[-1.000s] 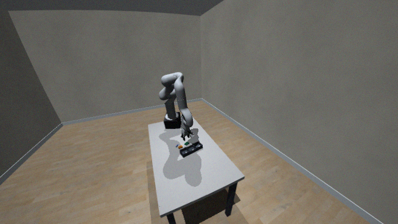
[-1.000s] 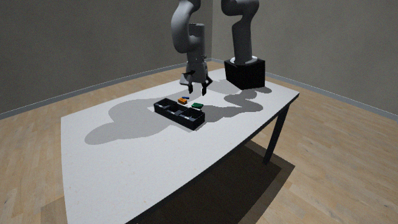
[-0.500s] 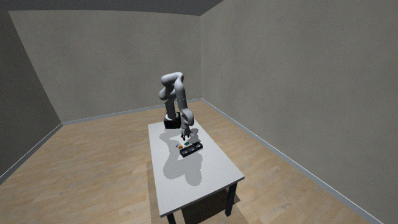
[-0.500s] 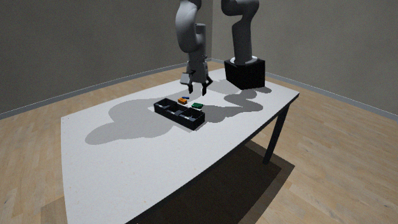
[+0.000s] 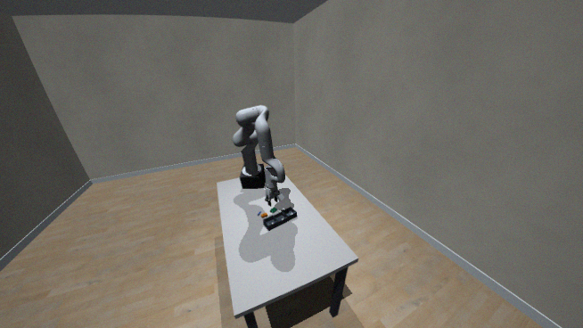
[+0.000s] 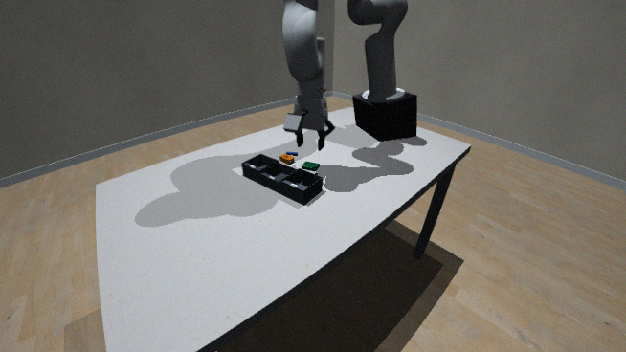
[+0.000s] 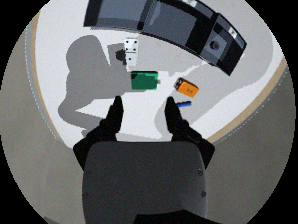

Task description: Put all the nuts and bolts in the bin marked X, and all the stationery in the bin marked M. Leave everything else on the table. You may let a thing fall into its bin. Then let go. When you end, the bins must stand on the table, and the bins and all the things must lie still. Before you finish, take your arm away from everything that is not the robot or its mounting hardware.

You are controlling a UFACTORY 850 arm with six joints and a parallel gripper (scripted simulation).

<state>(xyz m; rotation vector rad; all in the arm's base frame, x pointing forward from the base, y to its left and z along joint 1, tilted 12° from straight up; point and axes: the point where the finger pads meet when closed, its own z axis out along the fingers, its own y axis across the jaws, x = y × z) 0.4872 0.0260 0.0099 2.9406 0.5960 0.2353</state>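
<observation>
Now: the green block 9 cm below my hand. The rest, counted from my hand: blue piece 2 cm behind, 12 cm to the right, 8 cm below; white piece 5 cm ahead, 5 cm to the left, 8 cm below; orange block 3 cm ahead, 8 cm to the right, 8 cm below.
</observation>
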